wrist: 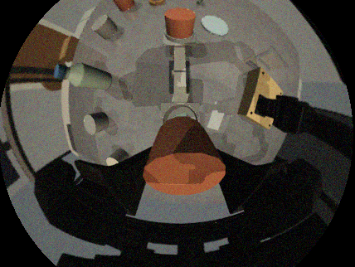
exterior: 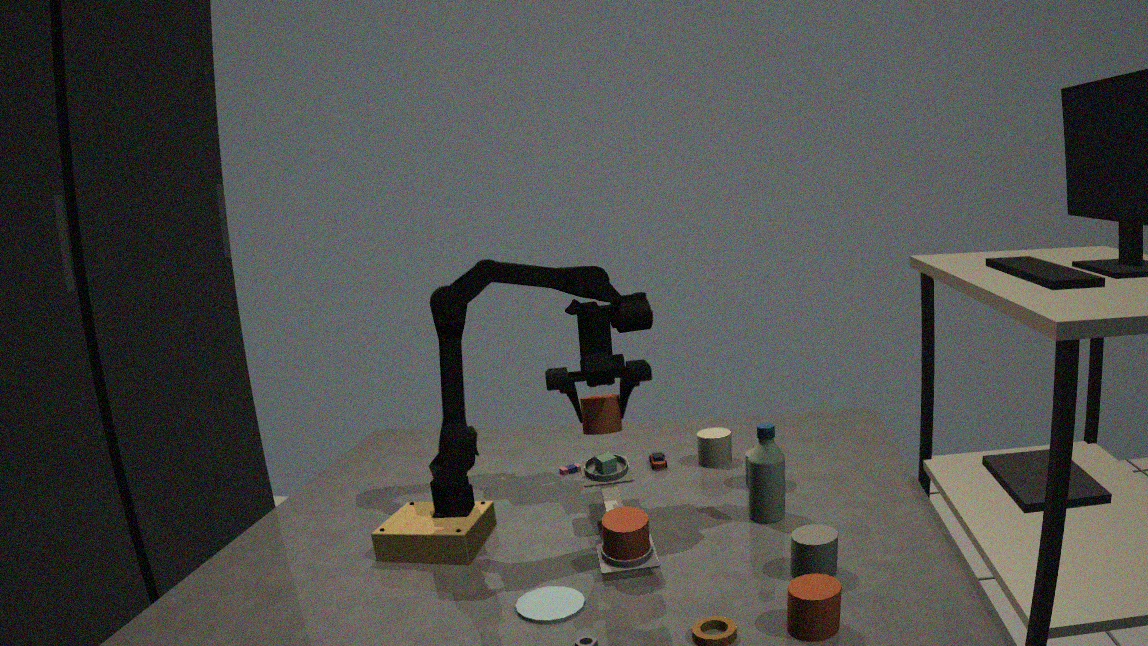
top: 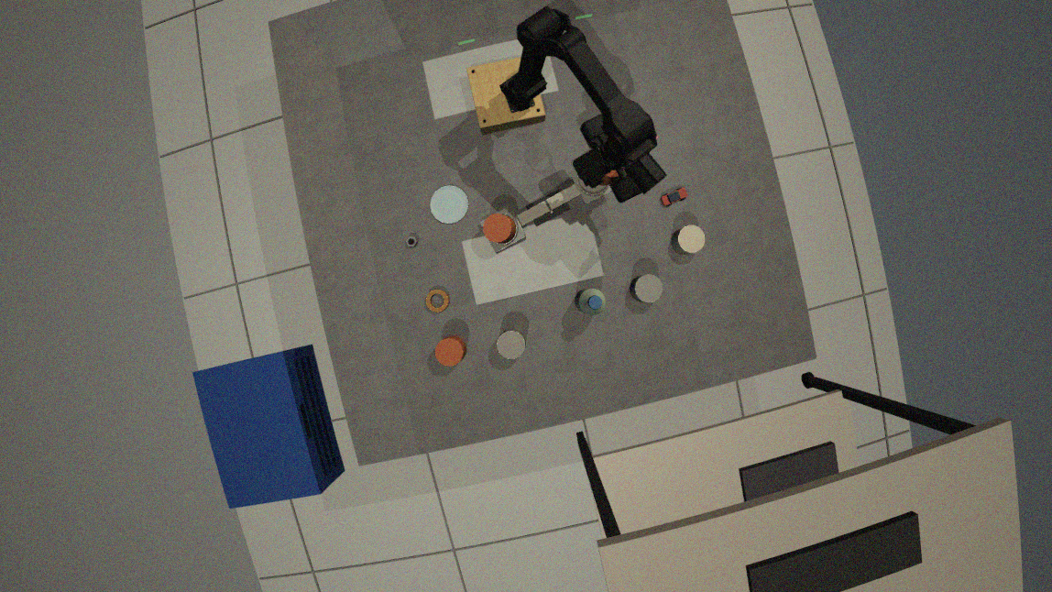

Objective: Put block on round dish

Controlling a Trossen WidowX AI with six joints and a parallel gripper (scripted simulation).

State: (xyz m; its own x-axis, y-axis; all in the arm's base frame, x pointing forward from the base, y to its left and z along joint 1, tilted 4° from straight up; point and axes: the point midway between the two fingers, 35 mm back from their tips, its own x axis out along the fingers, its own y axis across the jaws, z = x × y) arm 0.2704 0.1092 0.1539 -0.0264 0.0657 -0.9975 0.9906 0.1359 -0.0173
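Now: the green block 80 mm below my gripper tip and 20 mm to the right of it. Also, from my gripper tip: green bottle (280 mm ahead, 130 mm to the right, 50 mm below); then toy car (180 mm to the left, 150 mm below, 100 mm ahead); then eraser (180 mm to the left, 160 mm below, 80 mm behind).
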